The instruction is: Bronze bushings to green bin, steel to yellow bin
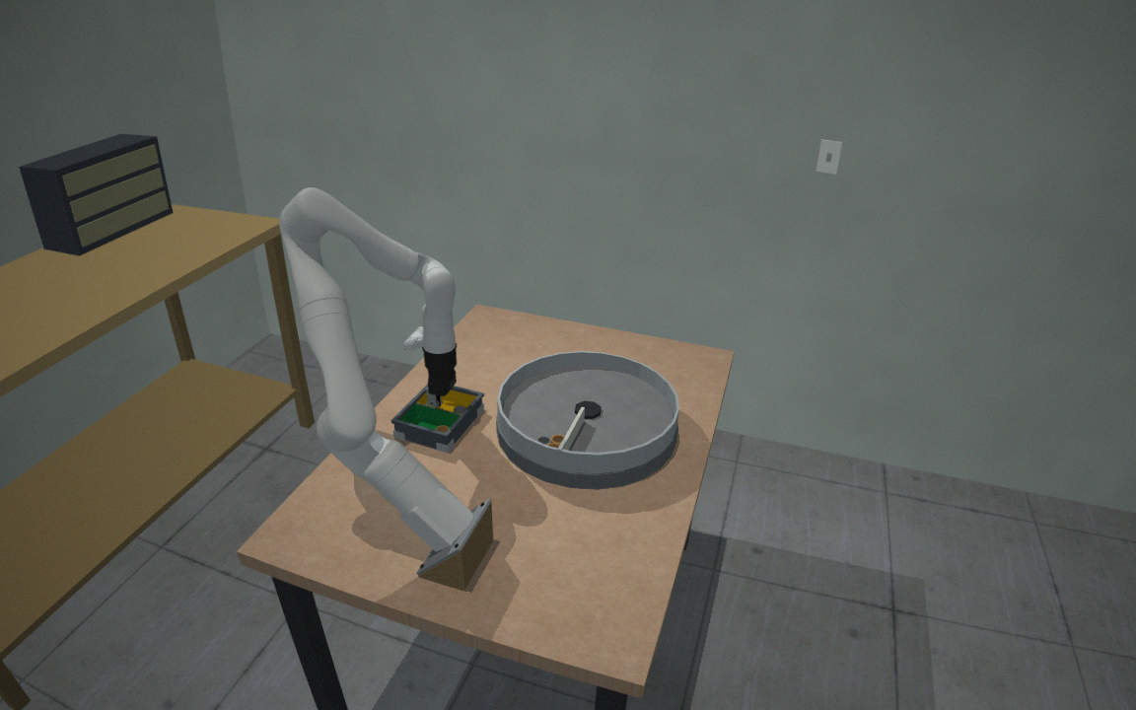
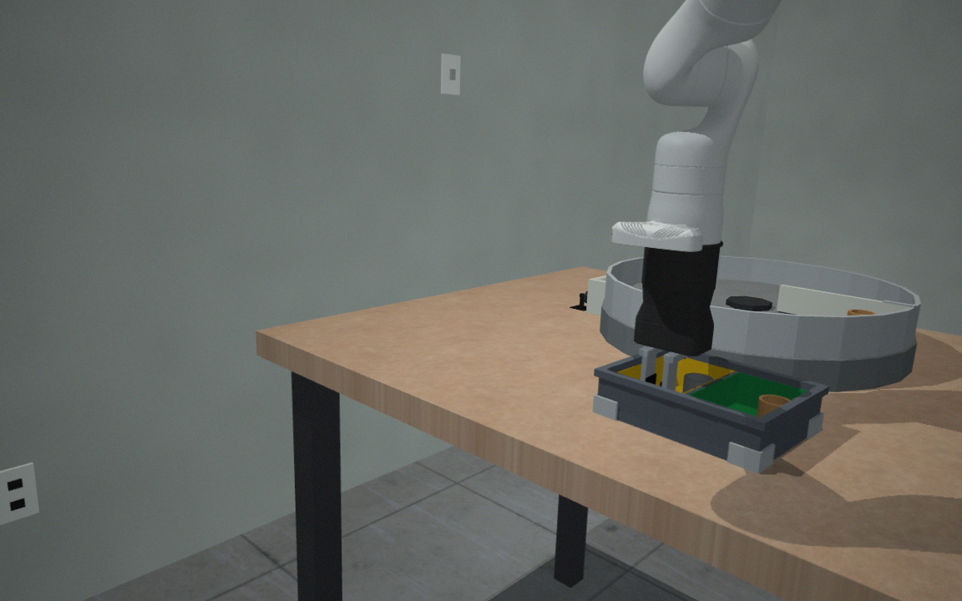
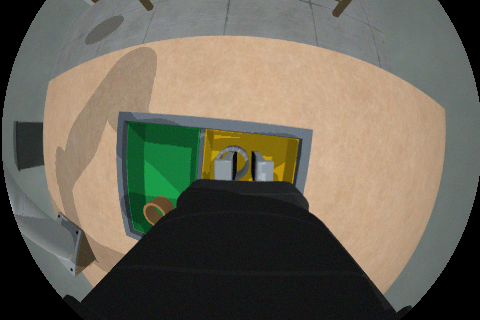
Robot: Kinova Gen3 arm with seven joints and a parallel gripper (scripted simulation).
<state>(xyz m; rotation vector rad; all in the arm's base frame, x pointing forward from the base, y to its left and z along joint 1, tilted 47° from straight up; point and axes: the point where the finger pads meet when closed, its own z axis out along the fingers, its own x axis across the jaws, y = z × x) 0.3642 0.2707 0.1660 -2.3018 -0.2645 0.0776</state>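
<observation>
My gripper is now 40 mm to the left of the bin tray and 40 mm past it. From my hand the other things lie so: grey turntable: 360 mm to the right, 110 mm ahead, 20 mm above.
</observation>
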